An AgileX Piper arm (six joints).
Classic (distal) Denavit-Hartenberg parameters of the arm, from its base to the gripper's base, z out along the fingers. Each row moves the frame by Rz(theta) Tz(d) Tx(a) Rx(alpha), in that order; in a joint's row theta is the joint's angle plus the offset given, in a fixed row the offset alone. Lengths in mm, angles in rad.
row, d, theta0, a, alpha
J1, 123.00, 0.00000, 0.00, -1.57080
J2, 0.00, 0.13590, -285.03, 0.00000
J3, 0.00, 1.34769, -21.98, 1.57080
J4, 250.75, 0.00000, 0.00, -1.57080
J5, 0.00, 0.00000, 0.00, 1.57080
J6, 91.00, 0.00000, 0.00, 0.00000
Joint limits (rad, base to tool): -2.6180..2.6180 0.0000..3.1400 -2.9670..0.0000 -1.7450..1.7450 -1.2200..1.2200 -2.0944..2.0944
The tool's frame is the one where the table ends.
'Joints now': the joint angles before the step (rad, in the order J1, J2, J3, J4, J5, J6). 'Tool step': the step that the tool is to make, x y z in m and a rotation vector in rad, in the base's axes. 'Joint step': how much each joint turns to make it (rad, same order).
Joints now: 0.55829 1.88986 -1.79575 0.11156 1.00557 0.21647
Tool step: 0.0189 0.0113 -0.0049 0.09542 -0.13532 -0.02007
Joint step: -0.00001 0.03673 -0.00011 0.01302 -0.20287 -0.00520
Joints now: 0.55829 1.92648 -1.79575 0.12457 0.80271 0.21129
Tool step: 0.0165 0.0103 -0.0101 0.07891 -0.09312 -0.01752
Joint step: 0.00000 0.04581 0.00025 0.02652 -0.16750 -0.01024
